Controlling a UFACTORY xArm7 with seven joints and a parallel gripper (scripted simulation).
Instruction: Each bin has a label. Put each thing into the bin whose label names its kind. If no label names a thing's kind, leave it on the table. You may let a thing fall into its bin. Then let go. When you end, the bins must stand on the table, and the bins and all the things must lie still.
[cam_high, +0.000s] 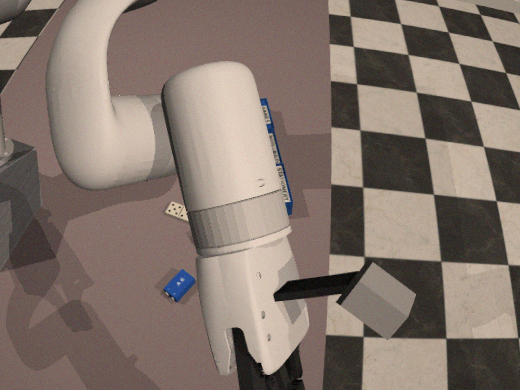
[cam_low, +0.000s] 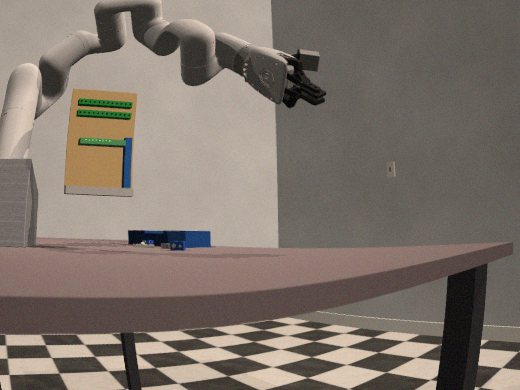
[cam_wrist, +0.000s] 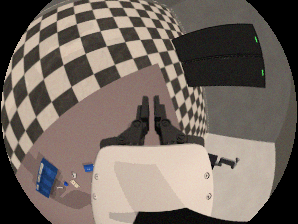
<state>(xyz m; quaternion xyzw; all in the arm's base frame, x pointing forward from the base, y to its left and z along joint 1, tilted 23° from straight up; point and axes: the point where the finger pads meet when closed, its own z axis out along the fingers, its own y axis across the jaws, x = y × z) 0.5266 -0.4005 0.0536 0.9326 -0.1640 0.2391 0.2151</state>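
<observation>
The blue three-part bin lies 7 cm behind my hand, 49 cm to the left of it and 27 cm below it. Round my hand: blue battery: 17 cm behind, 21 cm to the left, 28 cm below; cream domino: 19 cm behind, 36 cm to the left, 28 cm below; white sharpener: 15 cm behind, 31 cm to the left, 28 cm below.
</observation>
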